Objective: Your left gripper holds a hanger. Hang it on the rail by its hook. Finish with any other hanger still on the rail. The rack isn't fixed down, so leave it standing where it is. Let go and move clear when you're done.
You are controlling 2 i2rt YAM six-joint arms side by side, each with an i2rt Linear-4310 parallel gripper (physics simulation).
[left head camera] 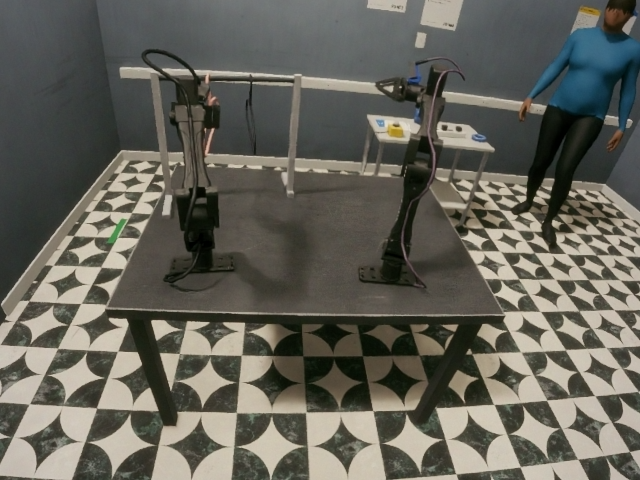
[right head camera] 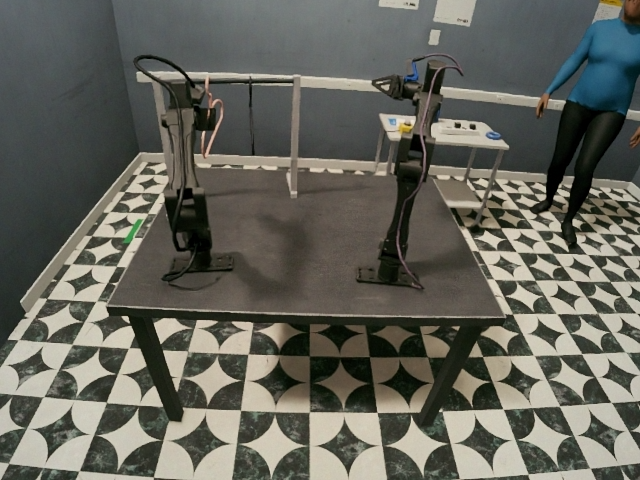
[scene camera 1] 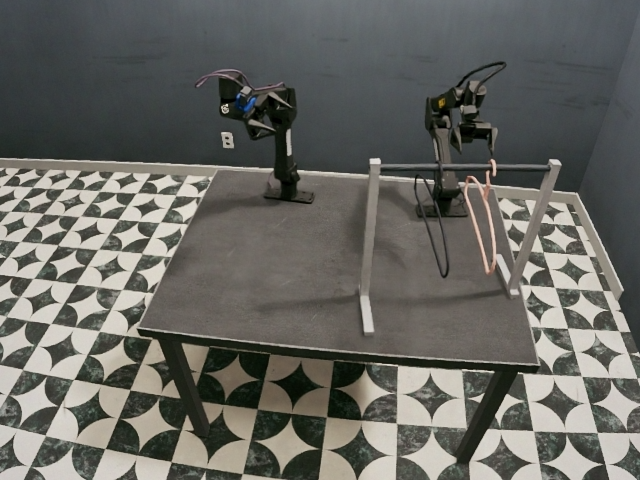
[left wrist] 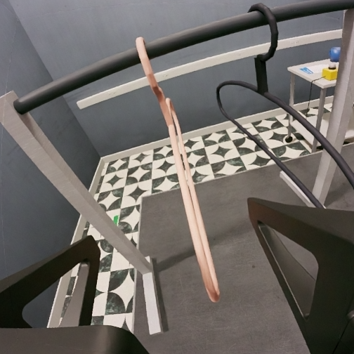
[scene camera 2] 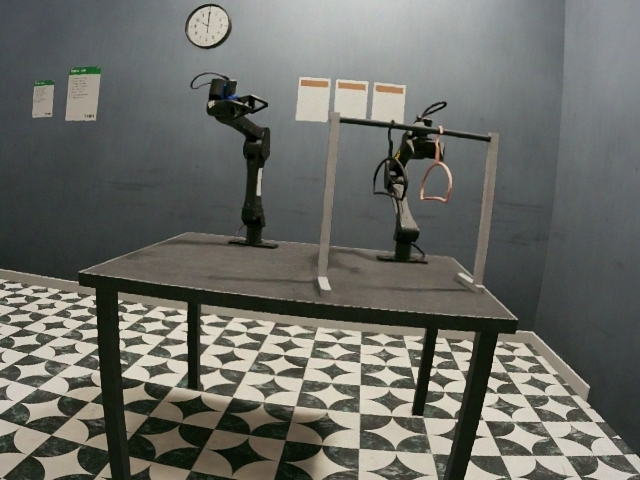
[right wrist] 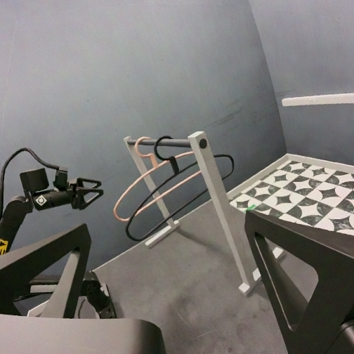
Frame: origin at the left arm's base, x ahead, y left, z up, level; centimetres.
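Where they show: left gripper, between the fingertips: [scene camera 1: 476,153] [scene camera 2: 428,156]; right gripper, between the fingertips: [left head camera: 376,85] [right head camera: 373,84] [scene camera 1: 284,120] [scene camera 2: 260,106]; left arm's base, origin of its link: [left head camera: 203,265] [right head camera: 202,265] [scene camera 1: 441,211] [scene camera 2: 401,260]; right arm's base, origin of its link: [left head camera: 388,277] [right head camera: 387,277] [scene camera 1: 289,196] [scene camera 2: 253,245].
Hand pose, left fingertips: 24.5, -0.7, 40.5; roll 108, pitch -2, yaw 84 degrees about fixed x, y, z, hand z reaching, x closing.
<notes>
Things, the pixels of their top centre, and the offset from my left fingertips, as dx, dy, dz. "*": a spot on its surface instead. Level surfaces: height alone.
- pink hanger, a spot on its surface: [scene camera 1: 487,184] [scene camera 2: 437,148] * +19.1, -2.9, +1.7
- rail, a spot on its surface: [scene camera 1: 522,167] [scene camera 2: 465,133] * +19.3, +5.7, +7.3
- black hanger, a spot on its surface: [scene camera 2: 390,142] * +20.4, -17.4, +1.6
- rack, a spot on its surface: [scene camera 1: 370,227] * +20.6, -33.7, -11.5
- dark table, height of its surface: dz -40.4
The pink hanger [scene camera 1: 487,184] [scene camera 2: 437,152] [left wrist: 187,200] [right wrist: 154,160] hangs from the rail [scene camera 1: 522,167] [scene camera 2: 467,134] [left wrist: 200,39] with its hook over the bar. The black hanger [scene camera 2: 390,142] [left wrist: 261,75] [right wrist: 174,165] also hangs by its hook, apart from the pink one's hook. The rack [scene camera 1: 370,227] [scene camera 2: 329,196] [left wrist: 70,190] stands upright on the table. My left gripper [scene camera 1: 475,151] [left wrist: 168,226] [right wrist: 102,186] is open and empty, on the arms' side of the rail, apart from the pink hanger. My right gripper [scene camera 1: 283,118] [right wrist: 166,226] is open and empty, well away from the rack.
The dark table [left head camera: 336,232] [scene camera 1: 268,258] bears both arm bases and the rack's feet. A small white side table [left head camera: 478,145] with a yellow box [left head camera: 395,130] stands beyond it. A person in a blue top [left head camera: 594,72] stands at the right in the left head camera.
</notes>
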